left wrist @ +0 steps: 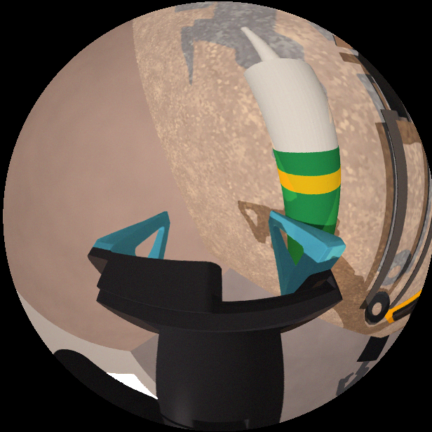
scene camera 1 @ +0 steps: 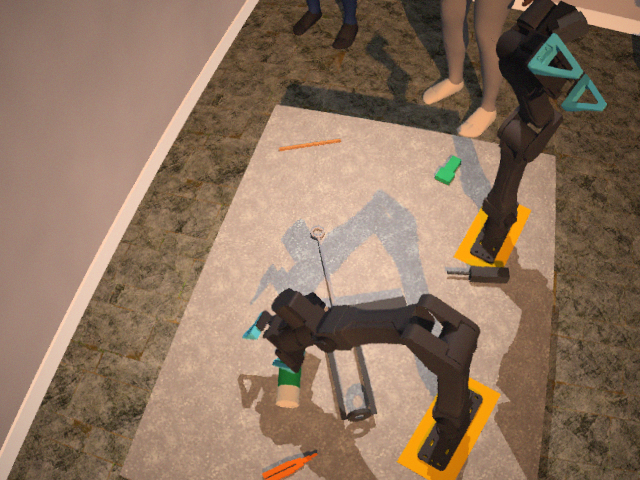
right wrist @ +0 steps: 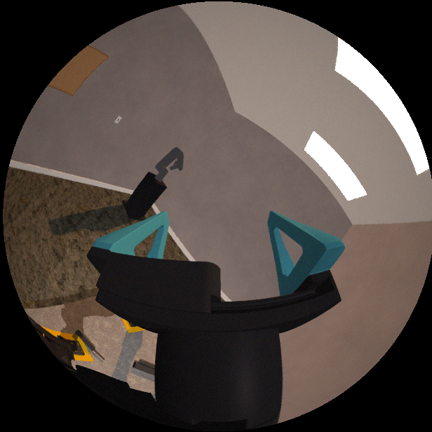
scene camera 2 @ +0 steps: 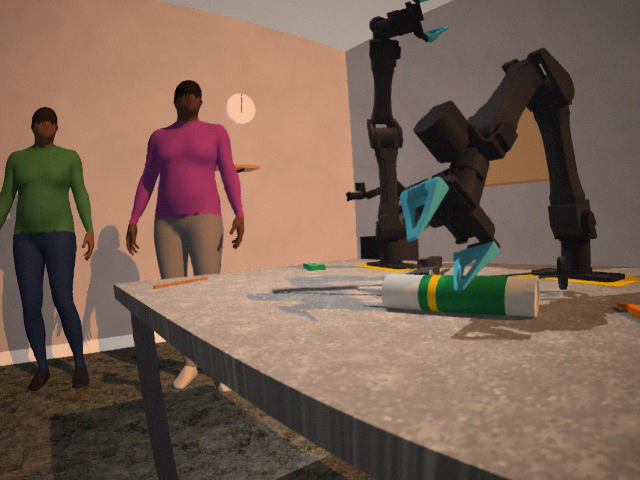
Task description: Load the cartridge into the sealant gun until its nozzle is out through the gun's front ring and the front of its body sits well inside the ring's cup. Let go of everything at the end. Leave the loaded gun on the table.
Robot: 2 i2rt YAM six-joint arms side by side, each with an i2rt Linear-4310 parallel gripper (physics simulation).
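Places are measured from the left arm's base along level axes (x back, y left, z down), in millimetres.
Pixels of known places: left gripper, fingertip midpoint: (scene camera 1: 258, 349) (scene camera 2: 436, 266); right gripper, fingertip midpoint: (scene camera 1: 593, 92) (scene camera 2: 444, 11); left arm's base, link origin: (scene camera 1: 450, 427) (scene camera 2: 575, 277); right arm's base, link origin: (scene camera 1: 494, 232) (scene camera 2: 391, 266).
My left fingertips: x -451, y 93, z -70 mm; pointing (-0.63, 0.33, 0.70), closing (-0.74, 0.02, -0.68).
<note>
For each thing: its top centre in the pictures, then the offset to it from my left fingertips. "pt": a spot on its surface instead.
- cartridge, top centre: (scene camera 2: 439, 274) (scene camera 1: 291, 344) dx +48, dy -56, dz +19 mm
- gun's front ring, surface spot: (scene camera 1: 350, 414) pt dx +250, dy +12, dz +19 mm
- sealant gun, surface spot: (scene camera 1: 364, 377) pt dx +227, dy -85, dz +40 mm
- small pull ring, surface spot: (scene camera 1: 312, 233) pt dx -100, dy -364, dz +62 mm
- orange stick, top centre: (scene camera 2: 181, 280) (scene camera 1: 309, 143) dx -288, dy -633, dz +62 mm
- green block, top centre: (scene camera 1: 449, 168) (scene camera 2: 312, 264) dx +111, dy -765, dz +55 mm
- dark pronged tool, top centre: (scene camera 1: 478, 271) (scene camera 2: 425, 258) dx +329, dy -479, dz +40 mm
- orange pointed tool, top centre: (scene camera 1: 290, 466) dx +199, dy +171, dz +60 mm
The cartridge (scene camera 1: 289, 378) (scene camera 2: 485, 299) (left wrist: 305, 110) lies on its side on the table, beside the gun; its nozzle points away from the gun's front ring (scene camera 1: 350, 414) (left wrist: 369, 306). The sealant gun (scene camera 1: 364, 377) (left wrist: 400, 190) lies partly under the left arm in scene camera 1, its rod running up to a small pull ring (scene camera 1: 312, 233). My left gripper (scene camera 1: 260, 351) (scene camera 2: 435, 264) (left wrist: 218, 216) is open and tilted; one finger overlaps the cartridge's green part, the other is raised off to the side. Whether that finger touches it I cannot tell. My right gripper (scene camera 2: 437, 14) (right wrist: 218, 216) is open, high up, away from both.
An orange stick (scene camera 1: 310, 144) (scene camera 2: 179, 282) and a green block (scene camera 1: 448, 169) (scene camera 2: 313, 266) lie at the far side. A dark pronged tool (scene camera 1: 488, 274) lies near the right arm's base. An orange pointed tool (scene camera 1: 288, 466) (scene camera 2: 629, 308) lies near the bottom of scene camera 1.
</note>
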